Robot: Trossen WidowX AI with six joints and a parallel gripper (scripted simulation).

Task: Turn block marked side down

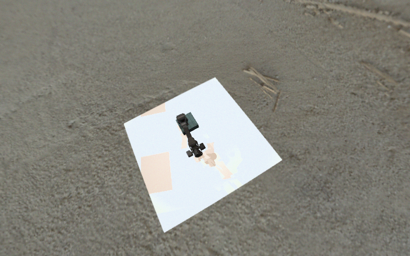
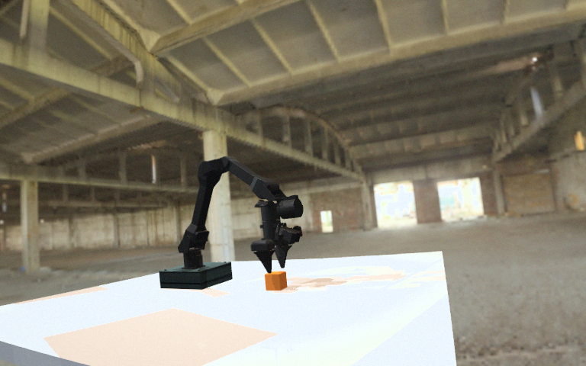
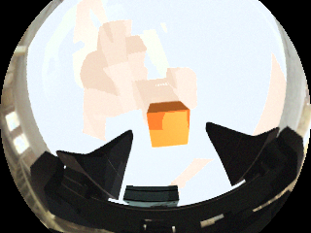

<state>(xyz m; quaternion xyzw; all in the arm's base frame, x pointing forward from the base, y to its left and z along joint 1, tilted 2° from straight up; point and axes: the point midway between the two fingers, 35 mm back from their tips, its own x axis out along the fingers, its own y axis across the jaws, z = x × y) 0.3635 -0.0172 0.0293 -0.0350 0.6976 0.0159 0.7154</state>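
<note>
Right now my gripper tip is 3 cm above the orange block and 2 cm past it.
</note>
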